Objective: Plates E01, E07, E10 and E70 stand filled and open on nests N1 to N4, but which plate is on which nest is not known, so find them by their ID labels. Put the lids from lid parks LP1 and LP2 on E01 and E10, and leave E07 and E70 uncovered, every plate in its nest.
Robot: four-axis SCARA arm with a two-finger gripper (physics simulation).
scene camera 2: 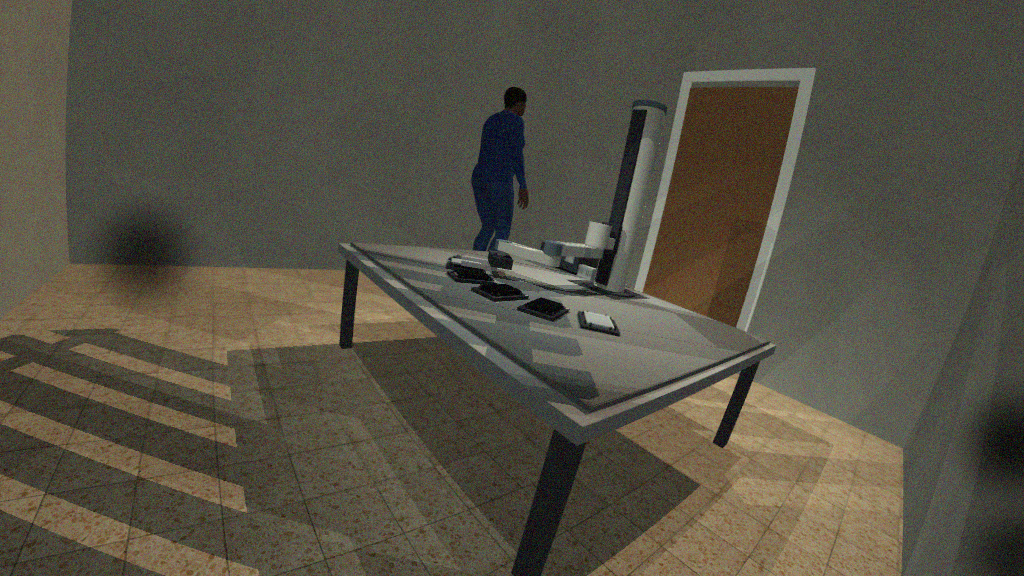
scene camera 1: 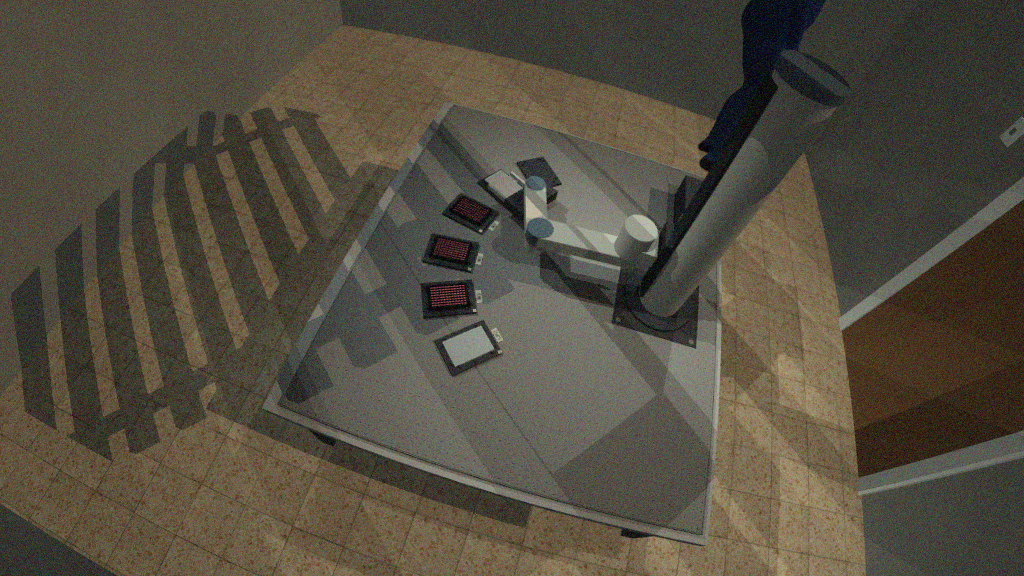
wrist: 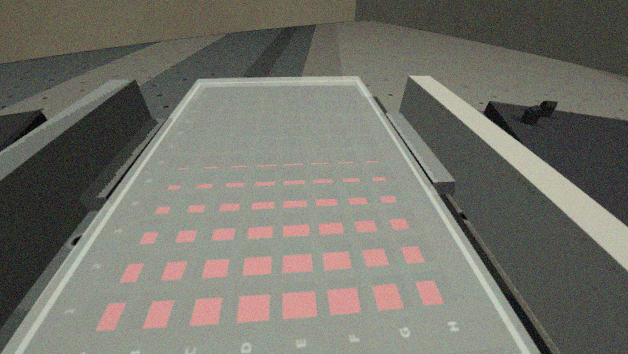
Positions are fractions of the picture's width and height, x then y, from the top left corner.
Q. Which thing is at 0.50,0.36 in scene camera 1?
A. My gripper.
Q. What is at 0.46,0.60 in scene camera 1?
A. A pale lid.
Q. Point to a pale lid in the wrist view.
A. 0.44,0.59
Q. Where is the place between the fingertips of my gripper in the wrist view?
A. At 0.44,0.29
